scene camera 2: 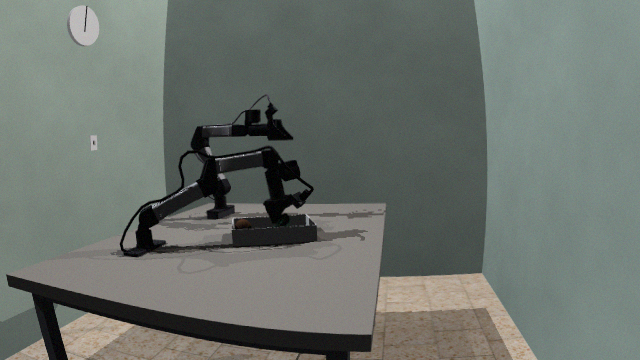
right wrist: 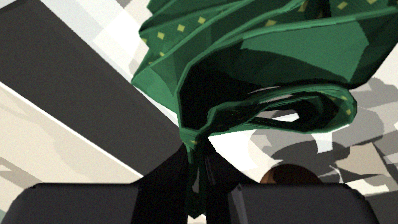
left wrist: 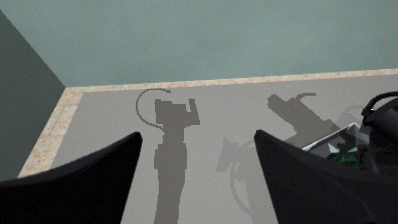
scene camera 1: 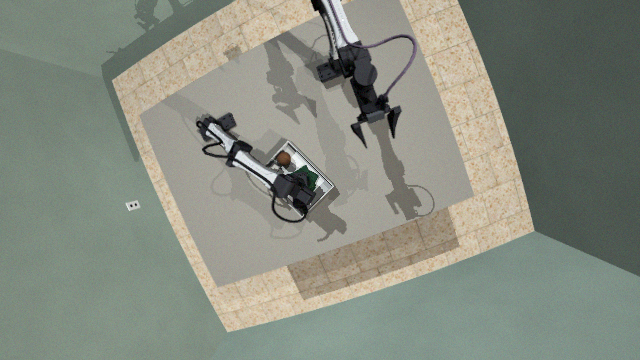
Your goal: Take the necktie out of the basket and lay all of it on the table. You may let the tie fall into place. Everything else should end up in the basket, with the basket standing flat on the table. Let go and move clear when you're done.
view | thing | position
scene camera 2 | basket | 302,228
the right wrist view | right gripper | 197,137
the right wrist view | basket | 76,69
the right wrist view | green necktie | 195,64
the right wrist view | brown ball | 285,173
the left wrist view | left gripper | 198,133
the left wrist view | basket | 346,139
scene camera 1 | basket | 323,185
